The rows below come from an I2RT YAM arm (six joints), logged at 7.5 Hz.
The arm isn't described. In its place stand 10 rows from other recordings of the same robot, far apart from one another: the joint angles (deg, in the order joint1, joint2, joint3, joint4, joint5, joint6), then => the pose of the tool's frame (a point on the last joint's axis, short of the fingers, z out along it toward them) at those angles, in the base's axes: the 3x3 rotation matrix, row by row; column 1 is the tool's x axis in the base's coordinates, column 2 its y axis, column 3 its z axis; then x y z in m.
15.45, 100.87, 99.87, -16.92, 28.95, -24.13 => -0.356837 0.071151 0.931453; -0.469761 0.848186 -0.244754; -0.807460 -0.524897 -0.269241; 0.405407 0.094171 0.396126
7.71, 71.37, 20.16, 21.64, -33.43, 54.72 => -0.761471 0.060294 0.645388; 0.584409 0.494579 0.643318; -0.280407 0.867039 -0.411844; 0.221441 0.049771 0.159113
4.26, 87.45, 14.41, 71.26, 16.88, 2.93 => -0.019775 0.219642 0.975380; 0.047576 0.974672 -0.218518; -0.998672 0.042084 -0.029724; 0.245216 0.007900 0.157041
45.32, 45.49, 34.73, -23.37, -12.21, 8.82 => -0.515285 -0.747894 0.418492; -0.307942 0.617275 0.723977; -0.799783 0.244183 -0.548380; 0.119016 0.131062 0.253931
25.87, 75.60, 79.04, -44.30, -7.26, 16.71 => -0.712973 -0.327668 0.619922; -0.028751 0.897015 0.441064; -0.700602 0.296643 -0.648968; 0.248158 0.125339 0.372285
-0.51, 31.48, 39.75, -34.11, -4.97, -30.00 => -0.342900 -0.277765 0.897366; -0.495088 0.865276 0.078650; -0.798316 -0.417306 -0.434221; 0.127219 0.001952 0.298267
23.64, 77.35, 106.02, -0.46, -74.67, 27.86 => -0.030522 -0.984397 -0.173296; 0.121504 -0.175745 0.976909; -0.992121 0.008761 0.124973; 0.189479 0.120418 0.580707
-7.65, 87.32, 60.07, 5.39, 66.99, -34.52 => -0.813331 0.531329 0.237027; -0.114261 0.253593 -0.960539; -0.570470 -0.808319 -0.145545; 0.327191 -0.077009 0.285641
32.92, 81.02, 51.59, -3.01, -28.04, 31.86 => -0.811427 -0.452582 0.369806; 0.029666 0.600027 0.799429; -0.583701 0.659649 -0.473451; 0.251655 0.182865 0.249591
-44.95, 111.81, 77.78, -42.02, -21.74, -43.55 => -0.906411 -0.043408 0.420160; 0.000548 0.994584 0.103934; -0.422396 0.094437 -0.901478; 0.278616 -0.259498 0.167311
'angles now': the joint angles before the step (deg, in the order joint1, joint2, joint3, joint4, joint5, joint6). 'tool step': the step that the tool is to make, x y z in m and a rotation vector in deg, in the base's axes. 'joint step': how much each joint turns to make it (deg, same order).
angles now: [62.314 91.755 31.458 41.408 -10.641 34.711]
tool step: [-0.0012 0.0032 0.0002 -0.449 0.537 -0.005]
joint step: [0.522 0.286 0.707 -0.987 0.410 0.435]
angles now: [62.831 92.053 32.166 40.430 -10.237 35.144]
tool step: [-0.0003 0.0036 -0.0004 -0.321 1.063 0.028]
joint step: [0.357 0.579 0.843 -0.876 0.039 0.880]
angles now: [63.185 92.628 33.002 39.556 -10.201 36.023]
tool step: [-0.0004 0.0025 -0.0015 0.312 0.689 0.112]
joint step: [0.259 0.781 0.287 0.601 -0.121 0.773]
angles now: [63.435 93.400 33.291 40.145 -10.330 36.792]
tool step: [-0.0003 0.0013 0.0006 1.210 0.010 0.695]
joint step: [0.069 0.399 -0.049 1.584 -0.773 0.316]
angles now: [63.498 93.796 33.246 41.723 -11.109 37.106]
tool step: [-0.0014 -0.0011 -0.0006 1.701 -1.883 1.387]
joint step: [0.027 0.432 -1.012 3.539 -1.012 -1.325]
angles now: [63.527 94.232 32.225 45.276 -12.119 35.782]
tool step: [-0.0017 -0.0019 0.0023 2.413 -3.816 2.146]
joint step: [-0.044 0.064 -1.187 4.468 -1.504 -2.901]
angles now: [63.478 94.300 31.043 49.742 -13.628 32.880]
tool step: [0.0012 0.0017 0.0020 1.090 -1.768 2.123]
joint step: [-0.292 0.484 0.349 1.484 -2.112 -1.654]
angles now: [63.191 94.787 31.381 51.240 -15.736 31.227]
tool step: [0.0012 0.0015 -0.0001 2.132 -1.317 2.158]
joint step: [-0.334 1.321 -0.047 3.659 -2.406 -0.710]
